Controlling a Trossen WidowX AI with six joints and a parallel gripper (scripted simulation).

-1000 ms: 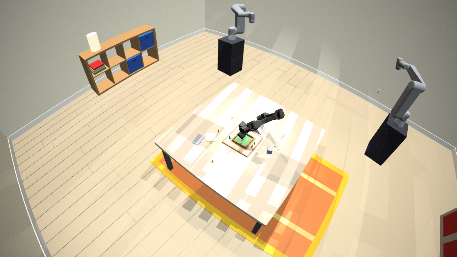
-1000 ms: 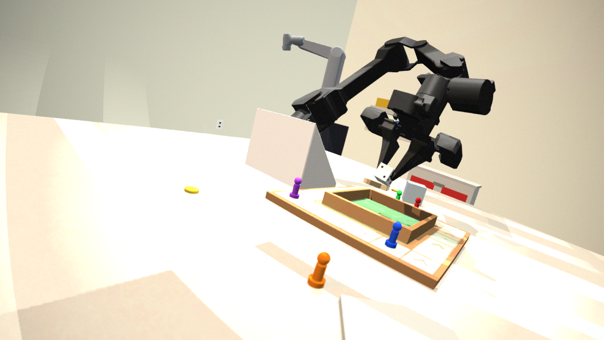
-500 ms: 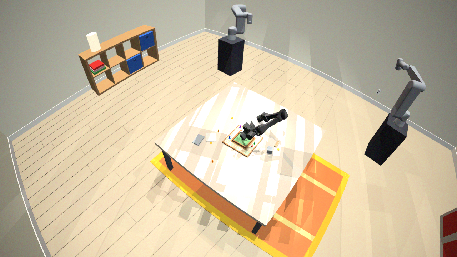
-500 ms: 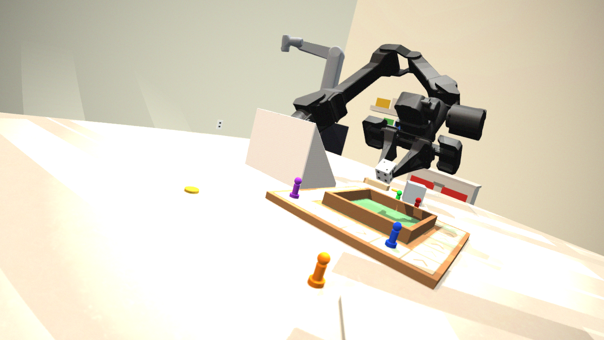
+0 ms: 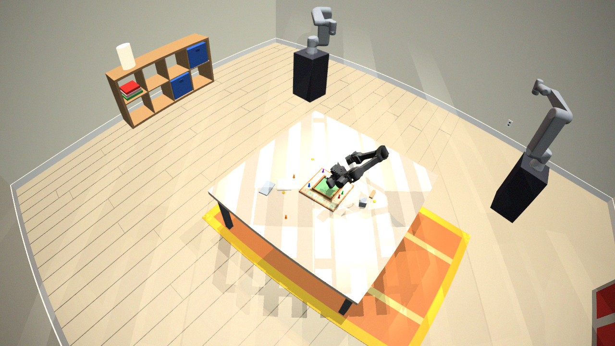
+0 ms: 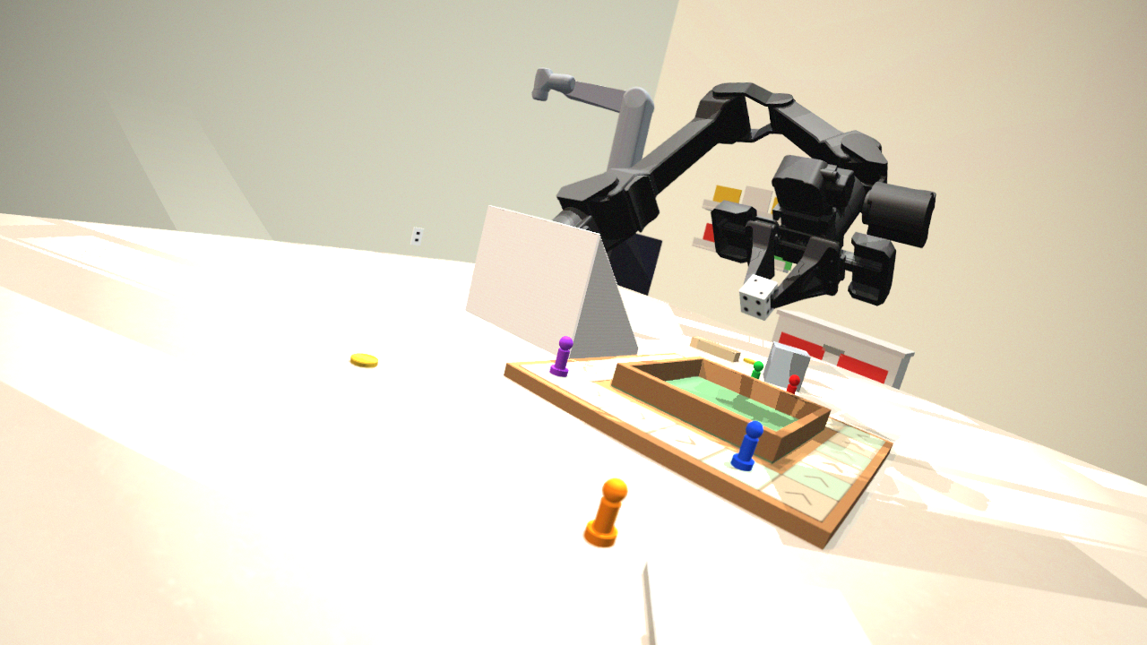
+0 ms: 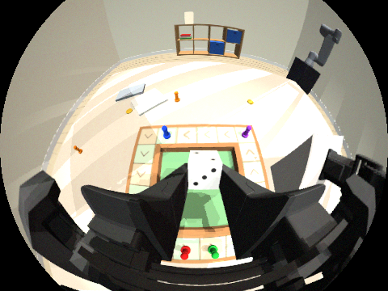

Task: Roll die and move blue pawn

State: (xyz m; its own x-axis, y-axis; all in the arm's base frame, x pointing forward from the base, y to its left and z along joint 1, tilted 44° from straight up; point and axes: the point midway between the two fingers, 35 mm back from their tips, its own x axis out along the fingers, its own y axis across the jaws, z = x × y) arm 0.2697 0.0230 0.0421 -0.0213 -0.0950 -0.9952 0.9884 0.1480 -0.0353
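Now: the white die right at my gripper tip. The rest, counted from my gripper tip: green pawn (3 cm behind, 11 cm to the left, 9 cm below); then red pawn (1 cm ahead, 12 cm to the left, 9 cm below); then blue pawn (8 cm ahead, 10 cm to the right, 9 cm below).
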